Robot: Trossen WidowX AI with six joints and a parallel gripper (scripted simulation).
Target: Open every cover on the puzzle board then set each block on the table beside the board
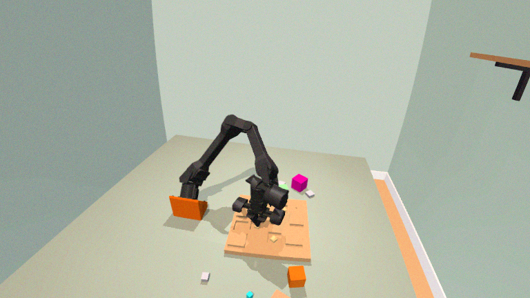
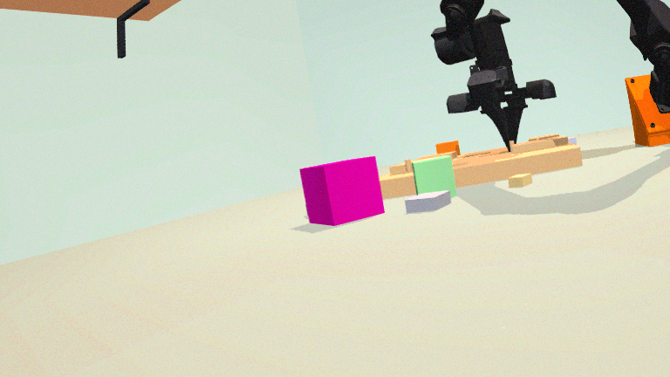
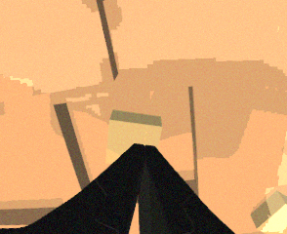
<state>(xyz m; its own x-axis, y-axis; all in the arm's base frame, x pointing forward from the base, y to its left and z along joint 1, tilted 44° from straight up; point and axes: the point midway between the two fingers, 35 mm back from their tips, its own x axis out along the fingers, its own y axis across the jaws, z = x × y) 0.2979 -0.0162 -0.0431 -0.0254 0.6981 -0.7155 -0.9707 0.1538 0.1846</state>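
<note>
The tan puzzle board is 40 mm ahead of my gripper tip. Also, from my gripper tip: cyan block (270 mm to the right, 20 mm ahead, 10 mm below); then orange cube (190 mm to the right, 150 mm ahead); then green block (230 mm to the left, 80 mm ahead).
</note>
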